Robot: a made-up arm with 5 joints.
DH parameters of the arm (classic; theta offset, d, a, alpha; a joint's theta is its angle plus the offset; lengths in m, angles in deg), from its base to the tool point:
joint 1: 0 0.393 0 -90
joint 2: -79.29 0 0.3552 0
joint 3: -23.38 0 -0.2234 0
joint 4: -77.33 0 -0.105 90
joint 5: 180 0.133 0 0
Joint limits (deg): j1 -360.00..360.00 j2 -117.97..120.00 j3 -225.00..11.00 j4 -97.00..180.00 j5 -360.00..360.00
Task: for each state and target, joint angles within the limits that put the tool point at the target. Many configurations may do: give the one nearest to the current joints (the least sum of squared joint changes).
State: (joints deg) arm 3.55 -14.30 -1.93 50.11 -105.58
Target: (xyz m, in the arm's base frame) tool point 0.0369 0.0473 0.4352
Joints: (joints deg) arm 52.04 -40.58 -10.00 76.12 -105.58
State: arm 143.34 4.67 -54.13 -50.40 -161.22
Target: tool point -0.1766 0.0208 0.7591
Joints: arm 173.28 -29.20 -18.55 -59.37 -161.22
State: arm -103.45 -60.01 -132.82 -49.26 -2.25
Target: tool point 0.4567 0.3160 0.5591
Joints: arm -145.32 -69.54 -150.62 -75.87 -2.25
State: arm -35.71 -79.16 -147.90 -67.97 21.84
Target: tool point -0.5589 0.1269 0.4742
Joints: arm -12.79 -77.76 -151.55 -75.65 21.84
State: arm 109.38 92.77 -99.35 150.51 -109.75
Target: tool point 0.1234 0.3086 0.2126
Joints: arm 68.20 79.25 -107.46 152.54 -109.75
